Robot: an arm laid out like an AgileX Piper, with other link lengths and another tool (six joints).
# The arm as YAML. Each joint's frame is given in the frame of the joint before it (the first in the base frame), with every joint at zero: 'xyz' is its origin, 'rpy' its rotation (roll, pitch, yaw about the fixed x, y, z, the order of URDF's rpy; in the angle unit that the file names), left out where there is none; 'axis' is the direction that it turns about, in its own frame. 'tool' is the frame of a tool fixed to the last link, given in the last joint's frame.
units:
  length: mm
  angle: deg
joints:
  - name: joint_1
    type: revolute
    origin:
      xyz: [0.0, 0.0, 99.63]
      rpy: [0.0, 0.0, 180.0]
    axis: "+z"
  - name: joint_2
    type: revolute
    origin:
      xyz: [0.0, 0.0, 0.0]
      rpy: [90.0, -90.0, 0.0]
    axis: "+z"
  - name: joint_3
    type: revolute
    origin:
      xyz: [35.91, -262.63, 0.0]
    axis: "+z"
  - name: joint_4
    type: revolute
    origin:
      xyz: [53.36, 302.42, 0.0]
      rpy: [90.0, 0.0, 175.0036]
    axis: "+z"
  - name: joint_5
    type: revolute
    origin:
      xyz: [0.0, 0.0, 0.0]
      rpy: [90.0, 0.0, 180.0]
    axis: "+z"
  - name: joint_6
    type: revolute
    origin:
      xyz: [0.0, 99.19, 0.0]
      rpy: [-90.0, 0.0, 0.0]
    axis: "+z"
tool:
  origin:
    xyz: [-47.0, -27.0, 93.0]
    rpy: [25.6, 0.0, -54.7]
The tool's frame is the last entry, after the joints.
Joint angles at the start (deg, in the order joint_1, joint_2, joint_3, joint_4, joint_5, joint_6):
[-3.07, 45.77, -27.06, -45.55, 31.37, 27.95]
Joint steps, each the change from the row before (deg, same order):
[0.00, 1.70, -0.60, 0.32, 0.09, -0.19]
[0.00, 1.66, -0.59, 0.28, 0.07, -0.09]
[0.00, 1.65, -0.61, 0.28, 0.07, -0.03]
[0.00, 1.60, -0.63, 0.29, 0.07, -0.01]
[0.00, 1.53, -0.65, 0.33, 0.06, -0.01]
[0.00, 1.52, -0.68, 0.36, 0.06, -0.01]
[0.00, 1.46, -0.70, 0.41, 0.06, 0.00]
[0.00, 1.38, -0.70, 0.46, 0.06, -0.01]
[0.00, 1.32, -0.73, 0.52, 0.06, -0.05]
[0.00, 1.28, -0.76, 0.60, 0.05, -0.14]
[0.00, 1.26, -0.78, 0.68, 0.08, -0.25]
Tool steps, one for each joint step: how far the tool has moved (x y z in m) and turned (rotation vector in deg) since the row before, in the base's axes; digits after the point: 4 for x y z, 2 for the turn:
[0.0021, 0.0002, -0.0039, 0.22, 1.22, -0.03]
[0.0022, 0.0003, -0.0038, 0.25, 1.14, -0.07]
[0.0022, 0.0003, -0.0037, 0.29, 1.09, -0.11]
[0.0023, 0.0004, -0.0034, 0.31, 1.01, -0.13]
[0.0024, 0.0005, -0.0031, 0.34, 0.91, -0.14]
[0.0025, 0.0005, -0.0030, 0.37, 0.87, -0.15]
[0.0026, 0.0006, -0.0027, 0.41, 0.78, -0.18]
[0.0026, 0.0007, -0.0024, 0.45, 0.70, -0.19]
[0.0027, 0.0008, -0.0021, 0.47, 0.63, -0.19]
[0.0028, 0.0010, -0.0018, 0.49, 0.58, -0.16]
[0.0027, 0.0010, -0.0018, 0.48, 0.60, -0.14]

